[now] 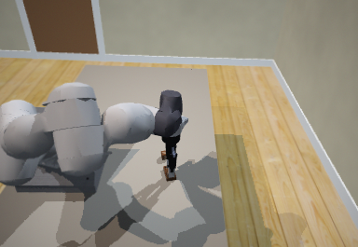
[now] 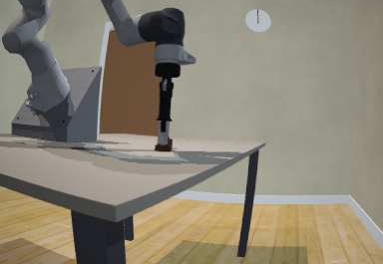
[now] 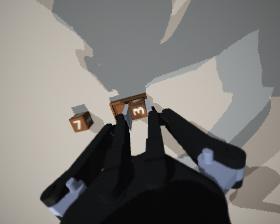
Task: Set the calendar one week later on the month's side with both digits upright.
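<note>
Right now the brown tray is 40 mm below my hand, 20 mm to the left of it and 10 mm behind it.
</note>
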